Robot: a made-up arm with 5 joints. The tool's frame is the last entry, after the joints. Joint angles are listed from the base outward.
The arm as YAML. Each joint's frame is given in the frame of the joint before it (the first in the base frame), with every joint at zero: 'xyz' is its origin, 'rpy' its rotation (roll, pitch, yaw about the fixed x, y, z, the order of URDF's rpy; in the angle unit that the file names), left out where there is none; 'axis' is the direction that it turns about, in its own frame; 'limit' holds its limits. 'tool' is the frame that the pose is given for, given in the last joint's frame.
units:
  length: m
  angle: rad
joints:
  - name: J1
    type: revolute
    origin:
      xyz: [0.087, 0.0, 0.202]
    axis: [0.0, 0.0, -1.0]
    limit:
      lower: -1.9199
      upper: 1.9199
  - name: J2
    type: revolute
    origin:
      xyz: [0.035, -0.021, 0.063]
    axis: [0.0, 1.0, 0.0]
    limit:
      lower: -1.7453
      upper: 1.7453
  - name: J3
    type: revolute
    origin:
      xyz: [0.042, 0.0, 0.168]
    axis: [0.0, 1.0, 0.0]
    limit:
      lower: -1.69
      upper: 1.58
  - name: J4
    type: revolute
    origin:
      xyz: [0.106, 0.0, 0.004]
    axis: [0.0, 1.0, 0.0]
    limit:
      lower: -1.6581
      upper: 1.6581
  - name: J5
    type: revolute
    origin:
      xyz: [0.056, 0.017, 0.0]
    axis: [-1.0, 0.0, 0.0]
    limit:
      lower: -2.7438
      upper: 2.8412
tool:
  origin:
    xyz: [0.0, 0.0, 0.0]
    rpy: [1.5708, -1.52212, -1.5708]
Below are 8 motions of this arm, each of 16 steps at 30 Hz.
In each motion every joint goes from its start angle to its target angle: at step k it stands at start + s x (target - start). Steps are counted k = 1, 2, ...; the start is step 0. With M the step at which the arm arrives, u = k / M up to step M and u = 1 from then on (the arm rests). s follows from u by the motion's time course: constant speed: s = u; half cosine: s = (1 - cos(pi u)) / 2; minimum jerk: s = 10 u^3 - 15 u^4 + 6 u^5.
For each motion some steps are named. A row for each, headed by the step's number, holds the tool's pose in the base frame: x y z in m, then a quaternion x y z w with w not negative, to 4 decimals.
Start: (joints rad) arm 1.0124 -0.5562 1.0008 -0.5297 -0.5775
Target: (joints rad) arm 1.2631 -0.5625 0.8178 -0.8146 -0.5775
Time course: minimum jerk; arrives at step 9
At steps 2, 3, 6, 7, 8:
2: 0.1531 -0.1183 0.3960 -0.1507 -0.7334 -0.4887 0.4480
3: 0.1493 -0.1207 0.4020 -0.1674 -0.7508 -0.4781 0.4238
6: 0.1305 -0.1267 0.4274 -0.2447 -0.8136 -0.4190 0.3202
7: 0.1258 -0.1270 0.4331 -0.2632 -0.8249 -0.4025 0.2970
8: 0.1236 -0.1270 0.4358 -0.2723 -0.8300 -0.3941 0.2859

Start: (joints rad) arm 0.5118 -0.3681 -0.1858 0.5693 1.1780
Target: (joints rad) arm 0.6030 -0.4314 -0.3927 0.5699 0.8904
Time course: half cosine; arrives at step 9
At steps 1, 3, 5, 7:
1: 0.2217 -0.0807 0.4963 -0.5140 -0.4819 0.2118 0.6773
3: 0.2147 -0.0803 0.5044 -0.5182 -0.5074 0.1779 0.6651
5: 0.2034 -0.0786 0.5162 -0.5223 -0.5463 0.1286 0.6421
7: 0.1929 -0.0761 0.5261 -0.5233 -0.5802 0.0880 0.6179

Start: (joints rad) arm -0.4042 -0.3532 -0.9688 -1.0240 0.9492
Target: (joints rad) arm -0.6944 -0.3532 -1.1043 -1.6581 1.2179
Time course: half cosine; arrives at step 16
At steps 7, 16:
7: 0.0745 -0.0118 0.5681 0.2068 0.8311 0.3575 0.3725
16: 0.0652 -0.0233 0.5444 0.1685 0.6961 0.5602 0.4162

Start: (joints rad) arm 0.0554 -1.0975 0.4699 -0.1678 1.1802
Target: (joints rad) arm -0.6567 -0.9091 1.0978 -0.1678 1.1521
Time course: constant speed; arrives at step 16
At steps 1, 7, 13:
1: 0.1208 -0.0044 0.4796 -0.4945 -0.7709 0.2131 0.3403
7: 0.1521 0.0129 0.4453 -0.3530 -0.7665 0.3405 0.4145
13: 0.1627 0.0391 0.4051 -0.2171 -0.7202 0.4799 0.4515

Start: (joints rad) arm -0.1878 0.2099 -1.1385 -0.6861 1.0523
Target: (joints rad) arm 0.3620 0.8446 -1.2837 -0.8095 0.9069
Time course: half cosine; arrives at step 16
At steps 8, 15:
8: 0.3290 -0.0251 0.5146 -0.4861 -0.8711 0.0285 0.0634
15: 0.3663 -0.1084 0.4484 -0.5641 -0.8103 0.0395 0.1537

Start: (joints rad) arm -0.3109 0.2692 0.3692 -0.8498 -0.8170
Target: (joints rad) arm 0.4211 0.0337 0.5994 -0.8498 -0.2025
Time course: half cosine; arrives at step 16
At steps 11, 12, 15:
11: 0.3120 -0.0636 0.3812 0.0503 -0.7774 -0.1991 0.5945
12: 0.3053 -0.0751 0.3822 0.0106 -0.7791 -0.2016 0.5935
15: 0.2919 -0.0944 0.3839 -0.0611 -0.7770 -0.2063 0.5916

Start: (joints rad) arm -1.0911 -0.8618 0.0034 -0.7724 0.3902
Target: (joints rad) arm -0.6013 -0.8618 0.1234 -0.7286 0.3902
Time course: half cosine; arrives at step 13
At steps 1, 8, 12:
1: 0.0896 -0.0036 0.5449 -0.3626 0.9315 0.0188 0.0218
8: 0.0973 0.0043 0.5394 0.2073 -0.9779 0.0133 0.0217
12: 0.1025 0.0059 0.5364 0.1329 -0.9898 0.0232 0.0451

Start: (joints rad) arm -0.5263 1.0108 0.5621 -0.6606 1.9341
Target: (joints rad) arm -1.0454 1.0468 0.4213 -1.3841 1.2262
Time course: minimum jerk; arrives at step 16
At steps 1, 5, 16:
1: 0.2945 0.1162 0.1684 -0.2034 -0.2525 0.8836 0.3378
5: 0.2898 0.1398 0.1730 -0.2117 -0.3310 0.8533 0.3427
16: 0.2269 0.2334 0.2030 -0.0447 -0.6753 0.6599 0.3264

